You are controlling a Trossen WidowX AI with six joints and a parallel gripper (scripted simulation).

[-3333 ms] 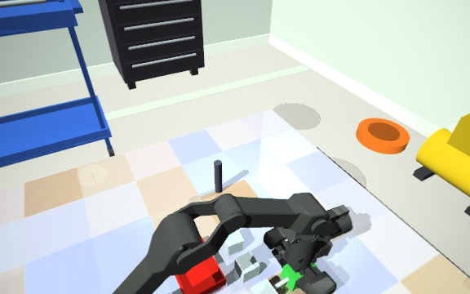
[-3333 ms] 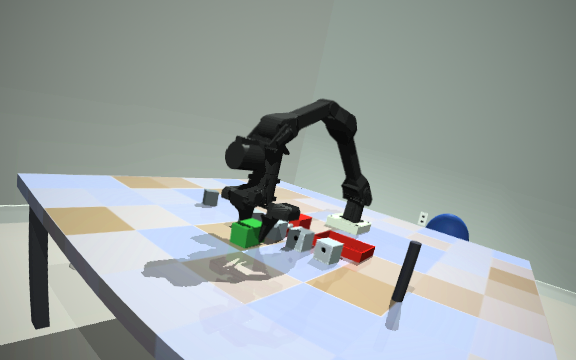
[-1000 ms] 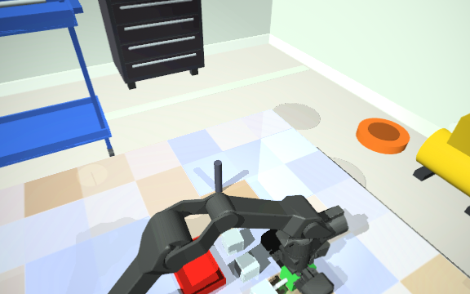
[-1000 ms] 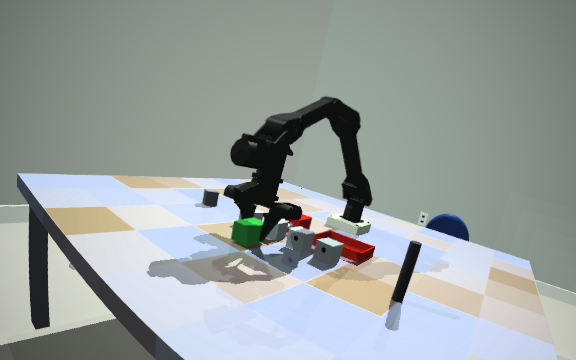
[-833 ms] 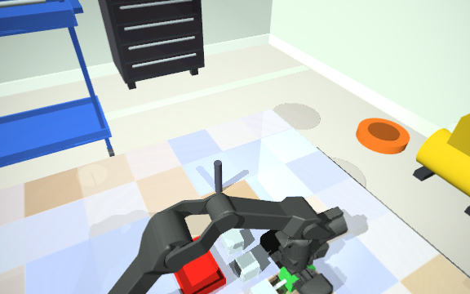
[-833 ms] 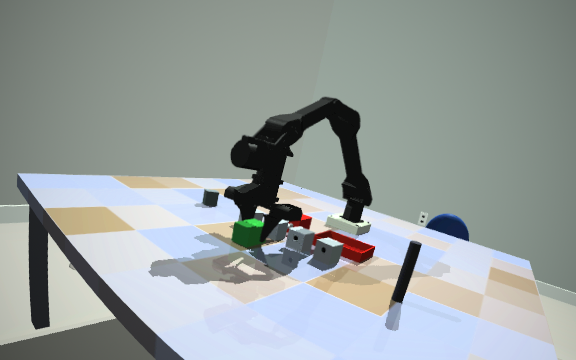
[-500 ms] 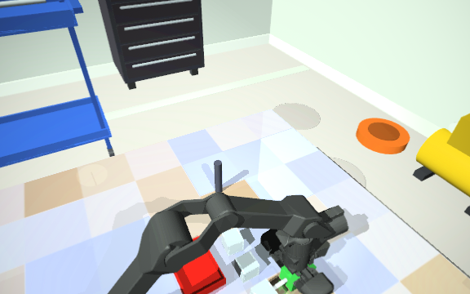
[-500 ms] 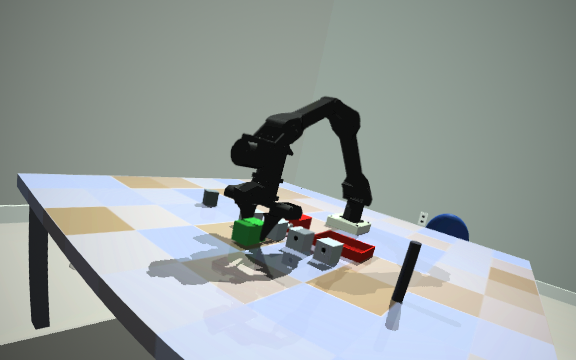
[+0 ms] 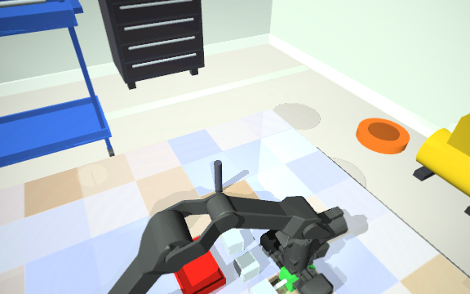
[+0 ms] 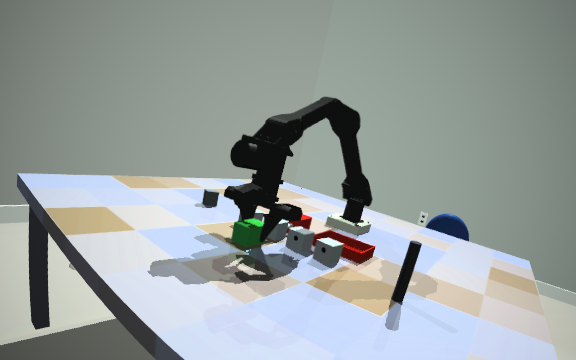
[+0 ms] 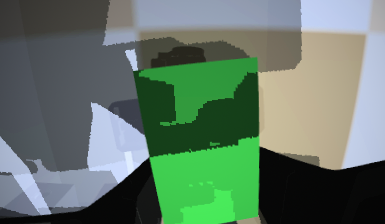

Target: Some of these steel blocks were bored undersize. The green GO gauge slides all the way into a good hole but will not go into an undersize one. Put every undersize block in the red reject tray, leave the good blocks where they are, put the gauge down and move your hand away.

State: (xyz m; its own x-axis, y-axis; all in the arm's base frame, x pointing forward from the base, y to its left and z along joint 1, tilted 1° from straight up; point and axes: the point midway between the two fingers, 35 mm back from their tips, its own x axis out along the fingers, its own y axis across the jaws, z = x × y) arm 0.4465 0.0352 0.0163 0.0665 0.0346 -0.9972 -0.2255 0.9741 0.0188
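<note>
My gripper tip is now 10 mm past the green GO gauge and 20 mm below it. From my gripper tip the other things lie so: red reject tray 210 mm behind, 110 mm to the left.
</note>
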